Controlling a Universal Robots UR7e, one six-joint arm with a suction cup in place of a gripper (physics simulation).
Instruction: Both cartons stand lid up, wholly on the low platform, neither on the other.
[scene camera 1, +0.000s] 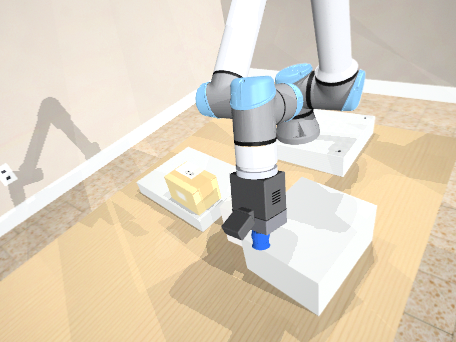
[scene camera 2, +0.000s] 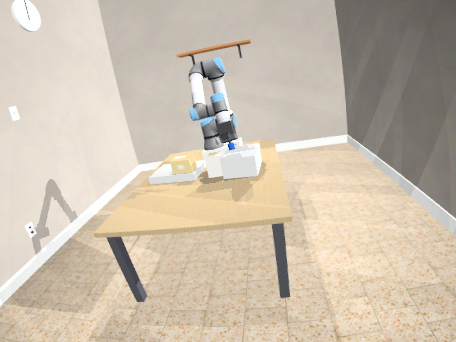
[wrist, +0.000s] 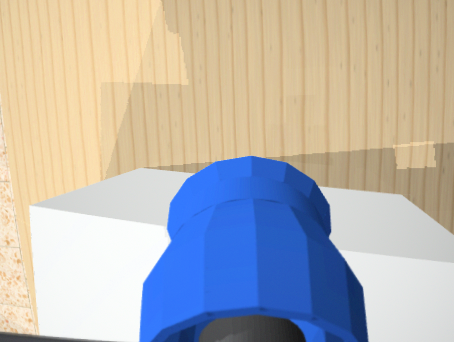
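Where they show: hand, tool point: (scene camera 1: 261, 245) (scene camera 2: 232, 149) (wrist: 248, 231); arm's base, link origin: (scene camera 1: 297, 133) (scene camera 2: 214, 147).
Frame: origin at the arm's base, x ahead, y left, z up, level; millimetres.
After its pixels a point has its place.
Observation:
A tan carton (scene camera 1: 200, 200) @[x 449, y 23, z 29 mm] (scene camera 2: 190, 165) @[x 464, y 22, z 28 mm] sits on the low white platform (scene camera 1: 150, 188) @[x 495, y -207, z -17 mm] (scene camera 2: 162, 177) @[x 499, y -176, z -25 mm], a pale label with small marks on its top. A smaller white carton stands upright on the table, close against the left side of the big white block; it is mostly hidden behind my arm in scene view 1 and shows in scene view 2 (scene camera 2: 214, 166) @[x 440, y 164, z 2 mm] with a tan patch near its top. My blue suction cup (scene camera 1: 260, 246) (scene camera 2: 231, 147) (wrist: 250, 187) is at the front top edge of the big block. Nothing hangs from it; whether it touches the block cannot be told.
The big white block (scene camera 1: 285, 270) @[x 468, y 345, z 31 mm] (scene camera 2: 240, 166) @[x 469, y 333, z 1 mm] (wrist: 100, 265) @[x 441, y 381, z 55 mm] stands on the wooden table (scene camera 1: 100, 290) @[x 777, y -16, z -65 mm] (scene camera 2: 165, 215) @[x 889, y 62, z -65 mm], right of the white carton and much taller than the platform. The arm's white base block (scene camera 1: 320, 159) @[x 60, y 138, z -18 mm] is behind it. The wall is left of the table.

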